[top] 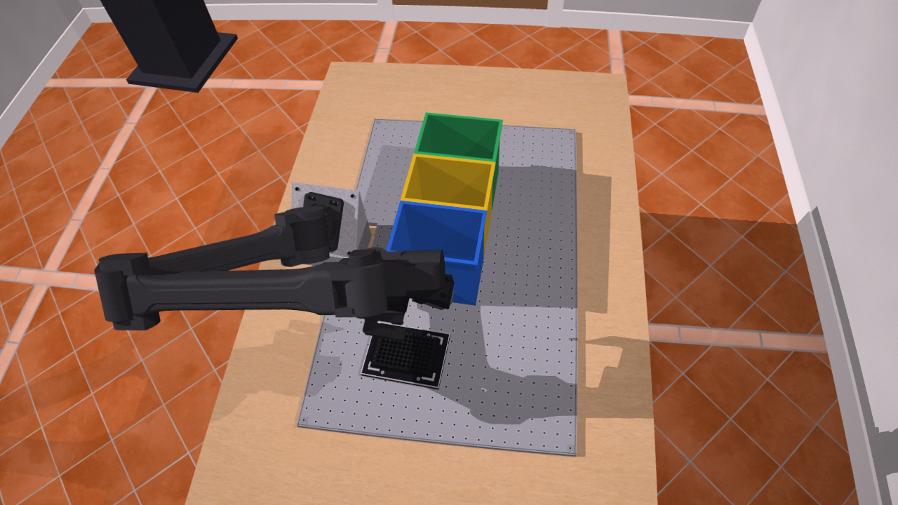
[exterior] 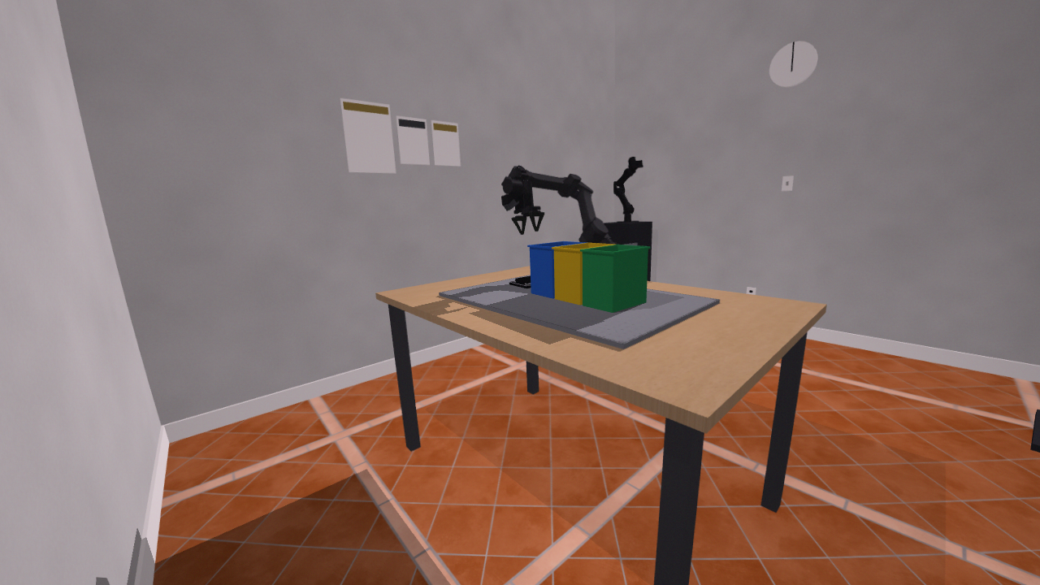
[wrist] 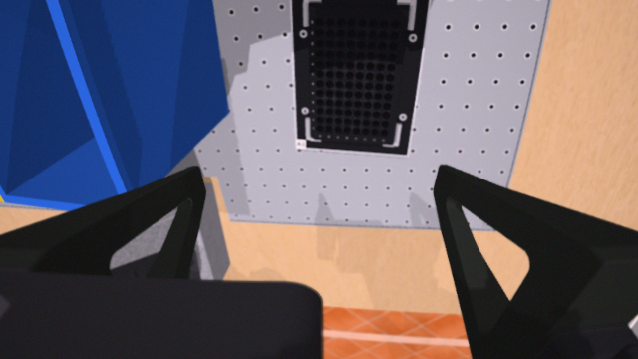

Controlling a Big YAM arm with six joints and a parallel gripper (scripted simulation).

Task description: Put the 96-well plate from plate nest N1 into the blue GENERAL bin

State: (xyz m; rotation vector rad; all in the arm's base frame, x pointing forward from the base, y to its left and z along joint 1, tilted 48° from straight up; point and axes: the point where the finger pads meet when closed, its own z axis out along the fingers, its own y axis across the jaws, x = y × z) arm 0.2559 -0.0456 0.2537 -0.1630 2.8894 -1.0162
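The black 96-well plate lies 1 cm behind my hand and 20 cm below it. From my hand the other things lie so: yellow bin: 33 cm to the left, 13 cm below; then blue bin: 1 cm ahead, 20 cm to the left, 13 cm below; then plate nest N1: 1 cm behind, 22 cm below.
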